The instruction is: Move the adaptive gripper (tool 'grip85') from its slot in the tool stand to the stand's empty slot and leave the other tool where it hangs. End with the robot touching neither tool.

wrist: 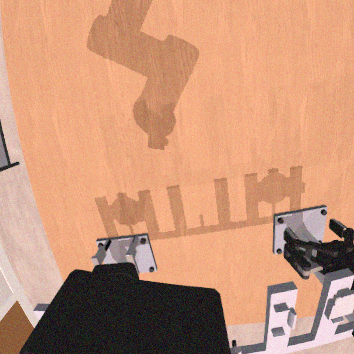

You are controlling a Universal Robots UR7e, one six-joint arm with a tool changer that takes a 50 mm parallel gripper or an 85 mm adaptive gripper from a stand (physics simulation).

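Places are measured from the arm's base along level axes (x ahead, y left, z up), in centimetres.
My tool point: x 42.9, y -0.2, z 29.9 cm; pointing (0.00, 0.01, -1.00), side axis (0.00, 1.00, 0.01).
Note:
Behind a point stands the place of what it marks.
The adaptive gripper (320, 252) hangs at the right edge of the wrist view, its black linked fingers apart above a bolted metal plate; part of it is cut off. The pale tool stand (281, 325) @(x 58.0, y 15.6, z 17.8 cm) runs along the bottom. A prong beside its middle slot shows; the rest of that slot is largely hidden. The stand's shadow has round tool shapes in both outer slots and none in the middle. Two silver fingers, seemingly of the parallel gripper (131, 261), show at lower left. The arm's shadow ends in a short stub with no tool; no mounted gripper shows.
A large black body (135, 312) fills the lower left and hides part of the stand; whether it belongs to the wrist or a tool is unclear. Metal plates (146, 255) @(x 72.5, y -4.1, z -9.2 cm) (310, 215) @(x 55.1, y 35.5, z -9.2 cm) with corner bolts lie on the wooden table top (240, 90) @(x 29.8, y 11.3, z -10.4 cm). A dark-edged object (5, 150) shows at the left edge.

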